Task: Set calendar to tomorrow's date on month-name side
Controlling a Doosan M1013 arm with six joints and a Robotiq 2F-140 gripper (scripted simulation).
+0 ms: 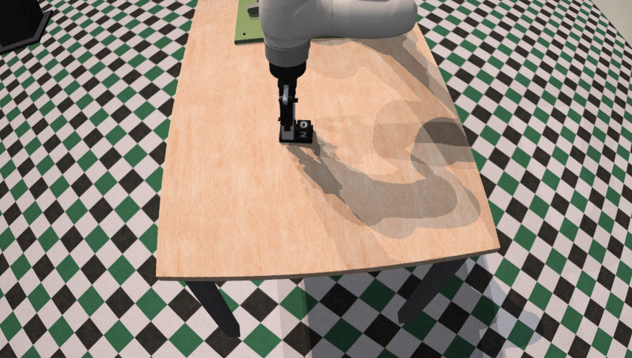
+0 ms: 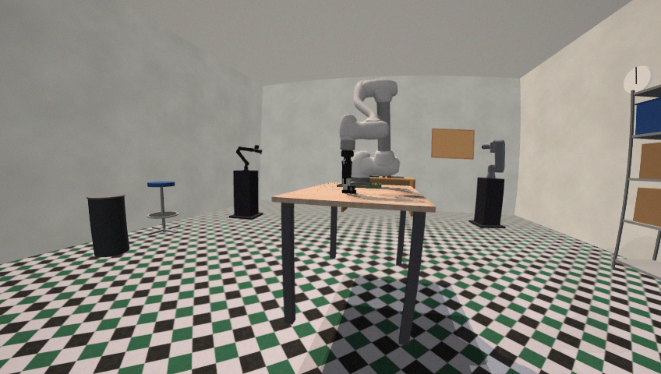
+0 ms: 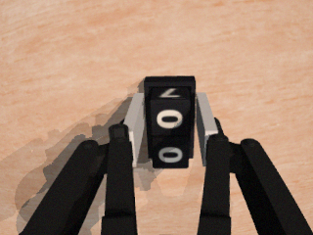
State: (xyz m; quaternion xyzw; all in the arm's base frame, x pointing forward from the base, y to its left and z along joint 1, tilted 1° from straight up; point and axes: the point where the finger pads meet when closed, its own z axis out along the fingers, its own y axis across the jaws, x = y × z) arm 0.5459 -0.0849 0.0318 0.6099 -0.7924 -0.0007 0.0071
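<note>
Now: the black cube 1 cm ahead of my hand, 3 cm to the left of it and 3 cm below it. From my hand the other things lie so: black tray: 2 cm to the left, 4 cm below.
</note>
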